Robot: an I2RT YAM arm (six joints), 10 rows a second.
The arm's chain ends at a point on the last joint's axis. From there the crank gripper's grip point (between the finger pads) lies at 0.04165 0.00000 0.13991 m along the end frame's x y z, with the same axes.
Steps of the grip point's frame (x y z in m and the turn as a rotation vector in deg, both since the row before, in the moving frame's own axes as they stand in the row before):
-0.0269, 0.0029, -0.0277, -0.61, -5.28, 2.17
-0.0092, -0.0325, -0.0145, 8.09, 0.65, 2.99
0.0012, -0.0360, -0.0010, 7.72, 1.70, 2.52
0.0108, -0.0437, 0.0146, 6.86, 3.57, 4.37
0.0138, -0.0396, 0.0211, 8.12, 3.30, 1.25
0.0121, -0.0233, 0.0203, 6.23, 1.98, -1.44
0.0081, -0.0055, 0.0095, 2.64, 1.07, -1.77
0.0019, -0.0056, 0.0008, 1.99, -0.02, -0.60
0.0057, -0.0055, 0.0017, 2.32, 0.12, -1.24
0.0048, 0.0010, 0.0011, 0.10, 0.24, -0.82
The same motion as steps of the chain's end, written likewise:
-0.0138, 0.0001, -0.0309, -0.61, -5.28, 2.17
-0.0112, -0.0151, -0.0128, 8.09, 0.65, 2.99
-0.0033, -0.0192, 0.0014, 7.72, 1.70, 2.52
0.0017, -0.0307, 0.0183, 6.86, 3.57, 4.37
0.0056, -0.0210, 0.0251, 8.12, 3.30, 1.25
0.0075, -0.0071, 0.0227, 6.23, 1.98, -1.44
0.0056, 0.0023, 0.0105, 2.64, 1.07, -1.77
0.0020, -0.0003, 0.0009, 1.99, -0.02, -0.60
0.0055, 0.0011, 0.0019, 2.32, 0.12, -1.24
0.0042, 0.0018, 0.0013, 0.10, 0.24, -0.82

